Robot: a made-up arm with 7 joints. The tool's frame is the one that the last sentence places.
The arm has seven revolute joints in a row. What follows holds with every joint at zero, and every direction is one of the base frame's.
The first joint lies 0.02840 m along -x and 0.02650 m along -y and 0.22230 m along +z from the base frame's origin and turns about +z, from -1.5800 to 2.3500 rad.
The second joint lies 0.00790 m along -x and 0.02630 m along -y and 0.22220 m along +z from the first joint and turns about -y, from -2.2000 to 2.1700 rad.
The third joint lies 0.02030 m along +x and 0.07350 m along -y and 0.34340 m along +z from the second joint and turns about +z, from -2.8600 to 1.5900 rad.
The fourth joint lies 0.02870 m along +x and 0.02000 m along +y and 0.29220 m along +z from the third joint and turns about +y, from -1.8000 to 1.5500 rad.
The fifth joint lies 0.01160 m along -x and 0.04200 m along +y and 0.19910 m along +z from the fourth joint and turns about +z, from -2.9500 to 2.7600 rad.
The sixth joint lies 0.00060 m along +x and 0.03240 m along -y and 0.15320 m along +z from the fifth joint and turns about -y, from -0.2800 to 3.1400 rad.
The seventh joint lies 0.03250 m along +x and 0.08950 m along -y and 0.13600 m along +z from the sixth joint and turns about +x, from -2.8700 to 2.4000 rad.
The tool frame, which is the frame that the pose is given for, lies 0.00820 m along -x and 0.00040 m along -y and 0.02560 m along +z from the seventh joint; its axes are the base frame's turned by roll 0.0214, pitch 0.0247 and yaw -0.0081 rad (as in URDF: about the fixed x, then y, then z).
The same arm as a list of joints. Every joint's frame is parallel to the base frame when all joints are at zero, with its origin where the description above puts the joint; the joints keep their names.
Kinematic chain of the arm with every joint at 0, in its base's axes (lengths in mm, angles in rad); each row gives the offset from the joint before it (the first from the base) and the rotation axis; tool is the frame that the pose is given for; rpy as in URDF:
joint 1: xyz -28.4 -26.5 222.3 axis +z
joint 2: xyz -7.9 -26.3 222.2 axis -y
joint 3: xyz 20.3 -73.5 343.4 axis +z
joint 4: xyz 28.7 20.0 292.2 axis +y
joint 5: xyz -11.6 42.0 199.1 axis +z
joint 6: xyz 0.6 -32.4 153.2 axis -y
joint 7: xyz 32.5 -89.5 136.0 axis +x
tool: xyz -8.2 -0.4 25.6 rpy 0.0214 0.0247 -0.0081
Joint limits (rad, base to tool): -1.5800..2.3500 -2.2000..2.1700 -2.8600..1.5900 -1.8000..1.5500 -2.9500..2.7600 -0.2800..3.1400 -2.8700..2.4000

